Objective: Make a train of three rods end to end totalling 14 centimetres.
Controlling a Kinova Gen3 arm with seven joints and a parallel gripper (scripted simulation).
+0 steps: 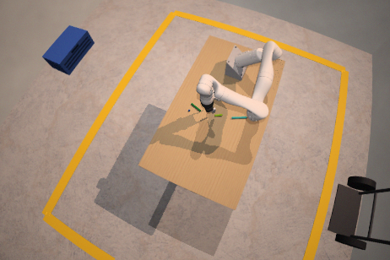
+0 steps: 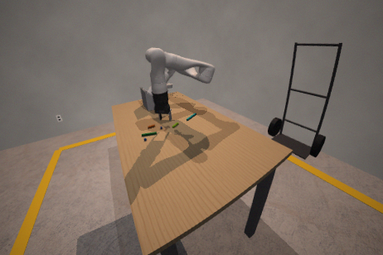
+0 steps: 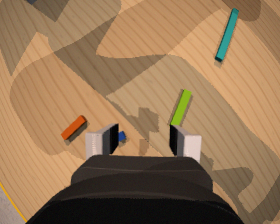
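Now: hand 110 mm to the left of the green rod and 70 mm above it. Round my hand: orange rod 70 mm behind, 70 mm to the right, 70 mm below; lime rod 10 mm ahead, 50 mm to the left, 70 mm below; turquoise rod 20 mm behind, 190 mm to the left, 70 mm below.
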